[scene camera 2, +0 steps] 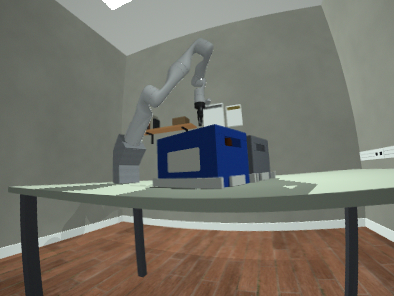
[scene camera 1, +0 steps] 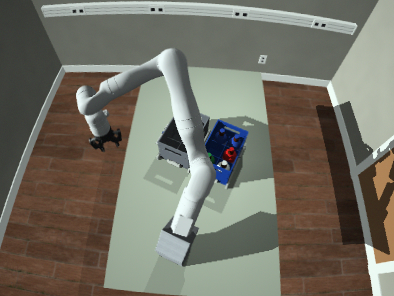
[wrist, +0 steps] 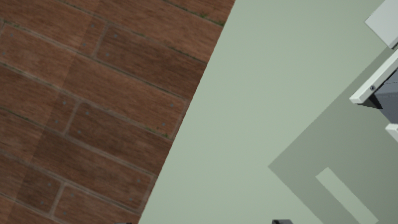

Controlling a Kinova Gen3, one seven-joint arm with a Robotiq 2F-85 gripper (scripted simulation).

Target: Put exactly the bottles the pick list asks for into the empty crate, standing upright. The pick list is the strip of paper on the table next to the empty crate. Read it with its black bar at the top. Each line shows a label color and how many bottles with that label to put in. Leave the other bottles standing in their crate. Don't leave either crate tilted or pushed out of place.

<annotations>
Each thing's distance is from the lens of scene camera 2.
grey crate (scene camera 2: 258, 154): 75 cm
blue crate (scene camera 2: 200, 153): 53 cm
The marked spots on the blue crate and the grey crate are 30 cm apart.
</annotations>
